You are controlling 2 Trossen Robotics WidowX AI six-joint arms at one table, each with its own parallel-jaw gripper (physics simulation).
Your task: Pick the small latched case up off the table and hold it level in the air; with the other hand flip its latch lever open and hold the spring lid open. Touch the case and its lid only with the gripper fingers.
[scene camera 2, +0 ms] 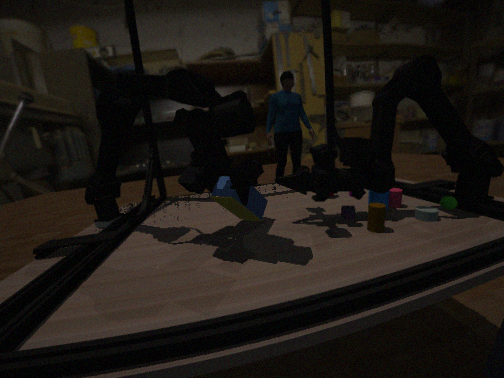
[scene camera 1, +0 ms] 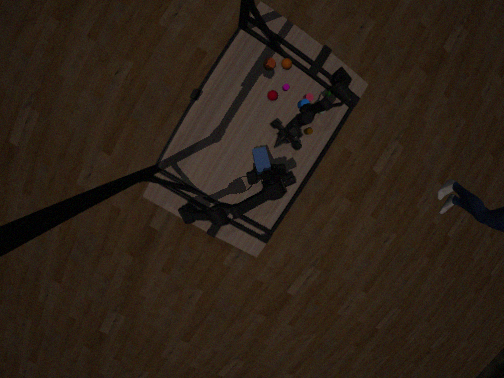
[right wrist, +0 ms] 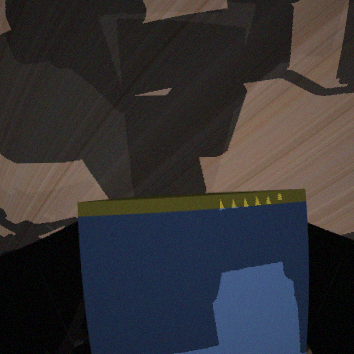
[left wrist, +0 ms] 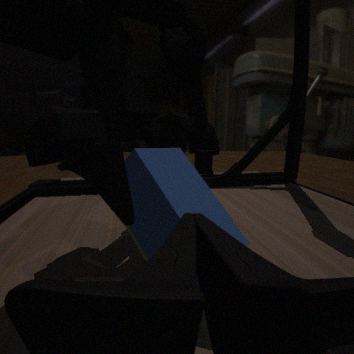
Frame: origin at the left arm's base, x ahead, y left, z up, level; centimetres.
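Seen in the pictures: left gripper, fingertip midpoint: (scene camera 2: 275,180) (scene camera 1: 274,147) (right wrist: 80,333) (left wrist: 191,220); right gripper, fingertip midpoint: (scene camera 2: 233,202) (right wrist: 184,215) (left wrist: 155,209); left arm's base at its link origin: (scene camera 2: 470,196) (scene camera 1: 336,79); right arm's base at its link origin: (scene camera 2: 109,217) (scene camera 1: 188,209) (left wrist: 202,171).
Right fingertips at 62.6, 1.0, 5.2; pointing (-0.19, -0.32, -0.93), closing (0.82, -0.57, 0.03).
Offsets run from my right fingertips to a thing's top centre, as dx, dy, dz. "spot": to the spot under its first point. Level surfaces: height alone.
The small case @(-1.9, -2.4, +6.8) (scene camera 1: 262,158) (scene camera 2: 255,204) (left wrist: 168,189) (right wrist: 147,267) is blue with an olive band @(spot: +1.3, +3.6, +2.5) (right wrist: 158,204) (scene camera 2: 233,206) along one edge. It hangs above the table @(dz -7.1) (scene camera 1: 220,97) (scene camera 2: 175,270), tilted with one end lower. My right gripper (scene camera 1: 264,172) (scene camera 2: 242,185) is shut on the case from both sides. Its dark fingers flank the case in the right wrist view. My left gripper (scene camera 1: 278,144) (scene camera 2: 285,180) (left wrist: 191,220) is shut and empty. It is low over the table with its tip pointing at the case's end, a little short of it. I cannot make out the latch lever.
Small coloured pieces stand at the far end: two orange cylinders @(-41.7, -32.3, -3.8) (scene camera 1: 270,63) @(-47.9, -26.0, -1.5) (scene camera 1: 286,63), a red ball @(-30.6, -20.0, -1.8) (scene camera 1: 272,95), a blue cylinder @(-38.9, -5.1, -1.5) (scene camera 1: 303,103) (scene camera 2: 378,197), a pink one @(-43.5, -5.5, -2.5) (scene camera 2: 395,196), an ochre cylinder @(-30.5, +6.6, -1.6) (scene camera 1: 308,130) (scene camera 2: 376,217). A black frame (scene camera 1: 213,71) (scene camera 2: 134,56) rings the table.
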